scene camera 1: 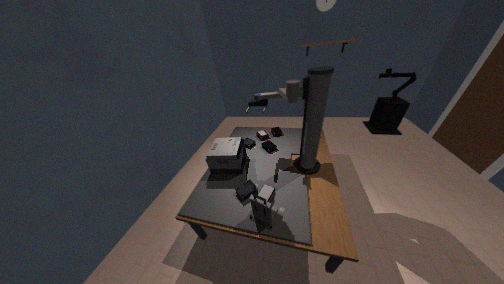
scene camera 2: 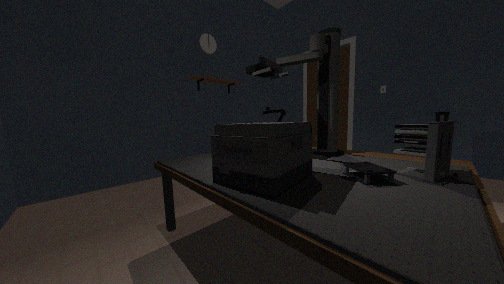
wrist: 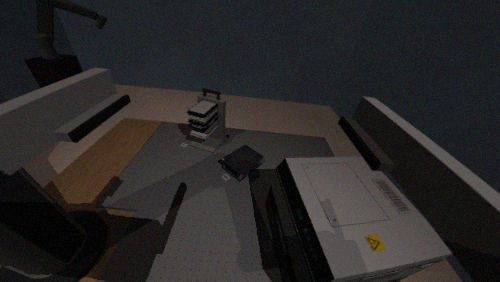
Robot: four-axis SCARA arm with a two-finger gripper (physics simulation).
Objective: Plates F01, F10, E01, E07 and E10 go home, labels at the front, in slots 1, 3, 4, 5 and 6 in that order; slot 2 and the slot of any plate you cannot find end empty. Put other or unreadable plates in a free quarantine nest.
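Where they show: gripper, between the fingertips: point(scene camera 1: 254, 112) point(scene camera 2: 280, 71) point(wrist: 237, 96); arm's base, origin of its link: point(scene camera 1: 306, 164) point(scene camera 2: 326, 153) point(wrist: 60, 251).
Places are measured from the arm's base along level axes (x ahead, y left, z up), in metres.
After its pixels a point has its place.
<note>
My gripper point(scene camera 1: 256, 109) @(x 0.506, y -0.055, z 0.557 m) point(scene camera 2: 274, 74) @(x 0.506, y -0.055, z 0.557 m) point(wrist: 237, 96) @(x 0.506, y -0.055, z 0.557 m) is open and empty, high above the table. The slotted rack point(scene camera 1: 261, 215) @(x 0.342, y 0.640, z 0.090 m) point(scene camera 2: 438, 150) @(x 0.396, y 0.623, z 0.136 m) point(wrist: 220, 127) @(x 0.392, y 0.593, z 0.101 m) stands at the near end in scene camera 1. Several plates lie stacked in it; the top plate point(scene camera 1: 267, 192) @(x 0.307, y 0.548, z 0.235 m) point(wrist: 204, 107) @(x 0.327, y 0.542, z 0.235 m) is pale. Their labels and exact slots cannot be read. A white plate point(scene camera 1: 262, 133) @(x 0.544, y -0.450, z 0.077 m) lies on a red-edged quarantine nest at the far end. A second red-edged nest point(scene camera 1: 276, 131) @(x 0.366, y -0.536, z 0.063 m) looks dark on top, with no plate visible.
A boxy device point(scene camera 1: 226, 151) @(x 0.763, y 0.181, z 0.260 m) point(scene camera 2: 262, 150) @(x 0.969, y 0.230, z 0.173 m) point(wrist: 340, 195) @(x 0.773, y 0.099, z 0.260 m) stands at the table's side. A dark raised nest point(scene camera 1: 246, 190) @(x 0.515, y 0.441, z 0.063 m) point(scene camera 2: 371, 168) @(x 0.544, y 0.439, z 0.063 m) point(wrist: 242, 160) @(x 0.522, y 0.401, z 0.063 m) is beside the rack. Two dark nests point(scene camera 1: 269, 146) @(x 0.411, y -0.192, z 0.063 m) point(scene camera 1: 249, 143) @(x 0.669, y -0.231, z 0.062 m) stand farther off. The arm's column point(scene camera 1: 317, 115) @(x -0.013, y 0.074, z 0.586 m) point(scene camera 2: 327, 100) @(x 0.076, y 0.033, z 0.401 m) rises opposite the device.
</note>
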